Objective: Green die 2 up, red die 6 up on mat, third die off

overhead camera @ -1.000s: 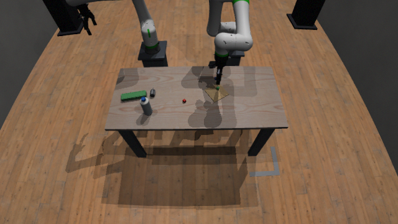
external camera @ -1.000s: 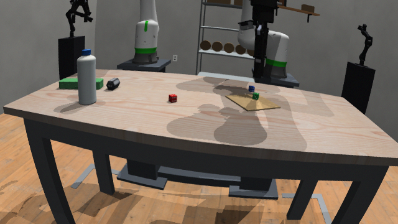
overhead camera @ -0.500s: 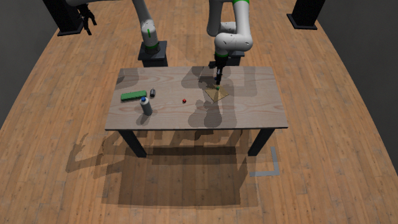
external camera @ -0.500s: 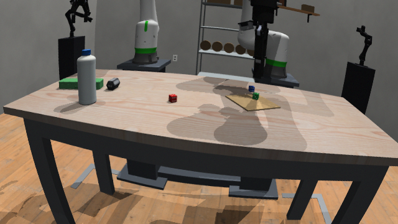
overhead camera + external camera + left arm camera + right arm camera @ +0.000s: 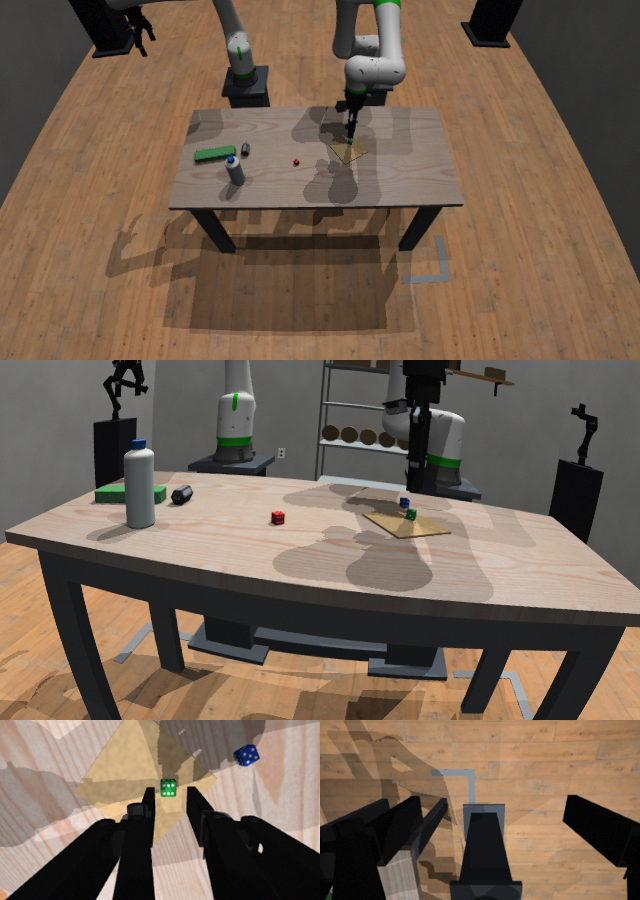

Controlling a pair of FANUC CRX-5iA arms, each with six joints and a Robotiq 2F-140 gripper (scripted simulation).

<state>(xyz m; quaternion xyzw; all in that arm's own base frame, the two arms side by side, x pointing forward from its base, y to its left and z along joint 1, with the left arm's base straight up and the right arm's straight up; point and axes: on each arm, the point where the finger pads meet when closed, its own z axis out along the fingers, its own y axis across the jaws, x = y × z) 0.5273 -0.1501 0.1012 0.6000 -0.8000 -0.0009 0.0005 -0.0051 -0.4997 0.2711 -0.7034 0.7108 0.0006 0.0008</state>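
Note:
My left gripper is now 90 mm above the green die. Round my left hand: blue die (110 mm behind, 90 mm below); tan mat (100 mm below, 30 mm ahead, 10 mm to the right); red die (270 mm to the right, 110 mm ahead, 90 mm below).

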